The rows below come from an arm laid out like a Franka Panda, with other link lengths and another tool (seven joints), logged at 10 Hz.
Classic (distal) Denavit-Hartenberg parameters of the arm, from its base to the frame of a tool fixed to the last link. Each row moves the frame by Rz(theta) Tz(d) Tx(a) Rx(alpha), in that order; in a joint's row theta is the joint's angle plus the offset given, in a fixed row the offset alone. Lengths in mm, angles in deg.
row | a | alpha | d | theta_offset
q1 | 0 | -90 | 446.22 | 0
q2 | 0 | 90 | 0 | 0
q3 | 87.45 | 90 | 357.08 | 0
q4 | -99 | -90 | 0 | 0
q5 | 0 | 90 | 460.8 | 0
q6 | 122.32 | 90 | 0 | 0
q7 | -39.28 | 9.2 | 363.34 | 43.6
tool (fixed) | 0 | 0 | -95.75 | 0
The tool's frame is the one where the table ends.
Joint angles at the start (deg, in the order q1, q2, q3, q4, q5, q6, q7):
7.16 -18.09 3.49 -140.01 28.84 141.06 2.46
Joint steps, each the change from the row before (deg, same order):
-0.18 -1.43 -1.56 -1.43 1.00 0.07 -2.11
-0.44 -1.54 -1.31 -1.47 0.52 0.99 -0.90
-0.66 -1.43 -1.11 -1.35 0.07 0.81 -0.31
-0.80 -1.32 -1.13 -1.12 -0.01 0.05 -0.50
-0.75 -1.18 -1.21 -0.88 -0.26 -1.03 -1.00
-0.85 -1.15 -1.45 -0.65 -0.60 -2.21 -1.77
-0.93 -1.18 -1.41 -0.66 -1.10 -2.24 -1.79
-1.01 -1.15 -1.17 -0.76 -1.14 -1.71 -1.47
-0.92 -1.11 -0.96 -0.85 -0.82 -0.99 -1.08
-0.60 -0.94 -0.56 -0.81 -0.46 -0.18 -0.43
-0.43 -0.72 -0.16 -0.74 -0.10 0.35 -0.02
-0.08 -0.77 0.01 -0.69 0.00 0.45 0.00
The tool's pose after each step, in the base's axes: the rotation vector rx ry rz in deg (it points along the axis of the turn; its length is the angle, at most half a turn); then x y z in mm. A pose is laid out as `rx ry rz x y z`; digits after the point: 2 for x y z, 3 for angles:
-126.651 67.182 -14.826 568.41 154.46 443.67
-124.996 68.292 -16.461 567.10 135.05 446.47
-123.486 69.821 -17.977 565.25 115.76 448.48
-122.323 71.163 -18.784 561.56 96.81 449.66
-122.077 71.737 -18.536 554.57 80.04 448.81
-122.748 71.438 -17.356 544.07 62.74 446.71
-123.841 70.852 -16.304 532.36 45.14 444.13
-124.732 70.532 -15.665 521.26 28.44 441.30
-125.053 70.589 -15.505 511.97 14.06 439.02
-124.911 70.929 -15.824 506.01 5.03 437.80
-124.490 71.454 -16.388 502.73 0.17 436.93
-124.239 71.453 -17.010 500.20 -0.46 437.31

